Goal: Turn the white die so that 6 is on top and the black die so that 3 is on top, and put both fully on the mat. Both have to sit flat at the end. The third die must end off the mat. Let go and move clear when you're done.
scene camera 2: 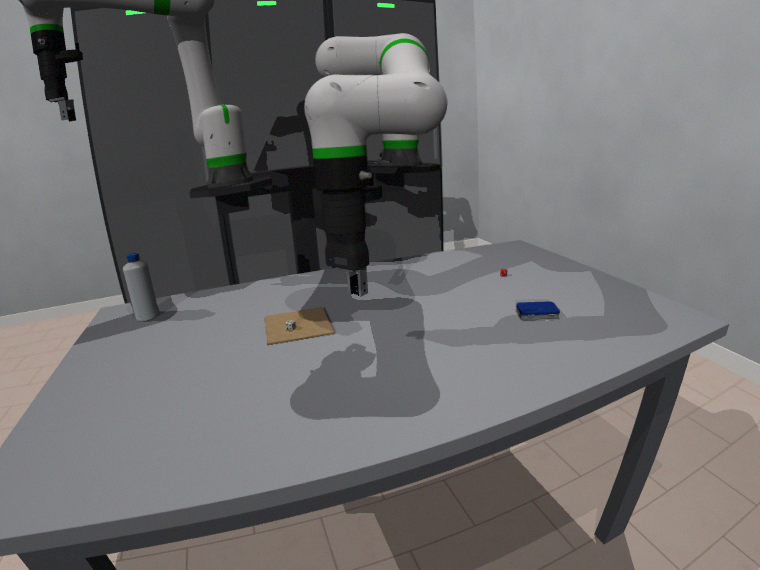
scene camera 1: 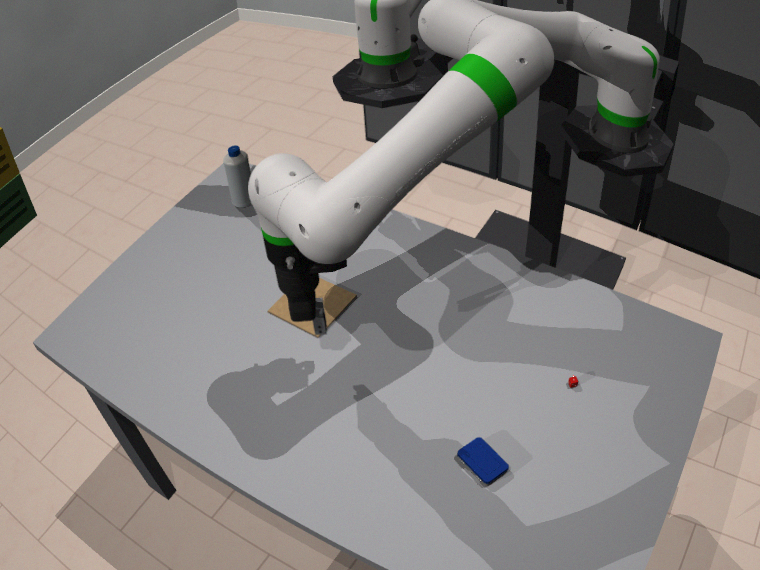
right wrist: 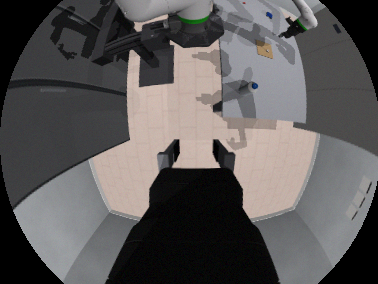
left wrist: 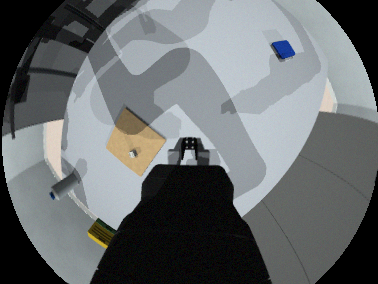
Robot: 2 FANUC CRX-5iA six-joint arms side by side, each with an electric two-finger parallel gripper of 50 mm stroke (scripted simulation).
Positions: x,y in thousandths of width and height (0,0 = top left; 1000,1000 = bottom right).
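Tan mat (scene camera 2: 409,568) (scene camera 1: 441,525) (left wrist: 345,470) in the scene, together with a blue-topped box (scene camera 1: 628,801). My left gripper (scene camera 2: 472,515) (scene camera 1: 422,576) (left wrist: 501,509) can be seen, as can my right gripper (scene camera 2: 91,211) (right wrist: 520,516).
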